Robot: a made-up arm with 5 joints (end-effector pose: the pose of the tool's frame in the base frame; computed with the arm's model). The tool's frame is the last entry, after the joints.
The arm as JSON. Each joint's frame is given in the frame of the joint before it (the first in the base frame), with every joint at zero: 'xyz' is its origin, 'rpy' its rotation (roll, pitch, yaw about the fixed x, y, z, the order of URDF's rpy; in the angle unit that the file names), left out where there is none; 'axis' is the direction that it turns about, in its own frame. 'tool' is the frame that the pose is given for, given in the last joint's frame.
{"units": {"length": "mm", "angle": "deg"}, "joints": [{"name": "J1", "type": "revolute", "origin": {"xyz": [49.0, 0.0, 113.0]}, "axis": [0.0, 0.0, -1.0]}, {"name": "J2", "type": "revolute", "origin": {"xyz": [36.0, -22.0, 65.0]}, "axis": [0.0, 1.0, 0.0]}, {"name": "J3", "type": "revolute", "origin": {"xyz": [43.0, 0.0, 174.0]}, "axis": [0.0, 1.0, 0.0]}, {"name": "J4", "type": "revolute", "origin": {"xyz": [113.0, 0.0, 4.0]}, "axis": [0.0, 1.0, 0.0]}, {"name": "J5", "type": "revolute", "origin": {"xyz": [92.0, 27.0, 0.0]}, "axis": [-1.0, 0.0, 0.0]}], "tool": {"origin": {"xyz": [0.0, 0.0, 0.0], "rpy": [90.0, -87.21, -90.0]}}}
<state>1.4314 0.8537 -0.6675 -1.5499 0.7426</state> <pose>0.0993 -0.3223 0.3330 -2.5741 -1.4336 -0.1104</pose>
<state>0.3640 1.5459 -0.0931 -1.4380 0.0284</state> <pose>0.3501 -0.1094 0.0262 -0.2674 -1.5409 -0.3031</pose>
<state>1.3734 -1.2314 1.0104 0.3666 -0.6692</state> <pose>0.0709 -0.0840 0.2918 -0.5376 -1.5811 -1.6723</pose>
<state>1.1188 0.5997 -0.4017 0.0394 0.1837</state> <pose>0.2154 -0.3313 0.2574 -0.8104 -1.1187 -0.8291</pose>
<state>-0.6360 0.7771 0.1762 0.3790 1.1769</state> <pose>0.2706 0.1698 0.0927 -0.0663 -0.2641 1.7549</pose>
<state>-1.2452 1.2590 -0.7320 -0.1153 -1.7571</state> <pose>0.1718 0.3794 0.1003 1.1718 -0.0531 -0.4958</pose>
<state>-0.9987 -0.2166 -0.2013 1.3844 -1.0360</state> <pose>0.1501 0.1663 0.3310 0.5218 -0.3051 -0.0834</pose>
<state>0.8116 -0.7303 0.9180 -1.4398 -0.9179</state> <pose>0.1163 -0.0637 0.4065 0.2260 -2.9099 -0.3642</pose>
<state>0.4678 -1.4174 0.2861 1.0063 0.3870</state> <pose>0.0569 0.0016 0.3625 -0.6655 -1.5608 -0.0969</pose>
